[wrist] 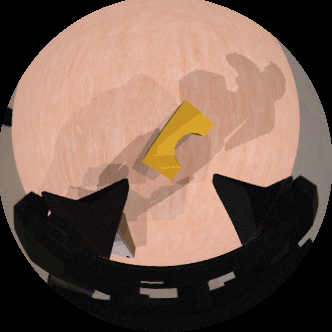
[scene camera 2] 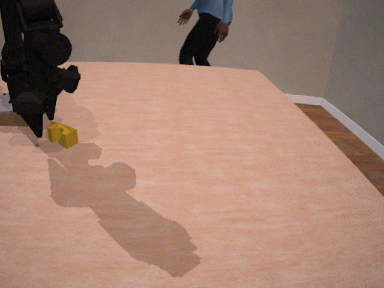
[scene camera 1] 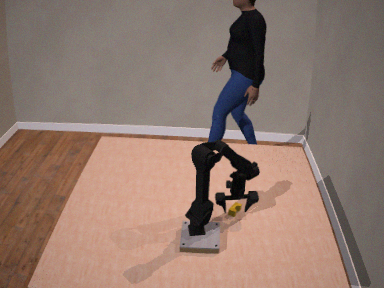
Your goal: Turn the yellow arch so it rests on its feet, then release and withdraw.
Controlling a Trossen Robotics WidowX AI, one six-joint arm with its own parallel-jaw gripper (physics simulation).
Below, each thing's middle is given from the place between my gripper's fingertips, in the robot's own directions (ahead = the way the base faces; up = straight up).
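Labels:
There's a yellow arch (wrist: 186,118) here, and my gripper is 10 mm above it, 10 mm to the left of it and 40 mm short of it.

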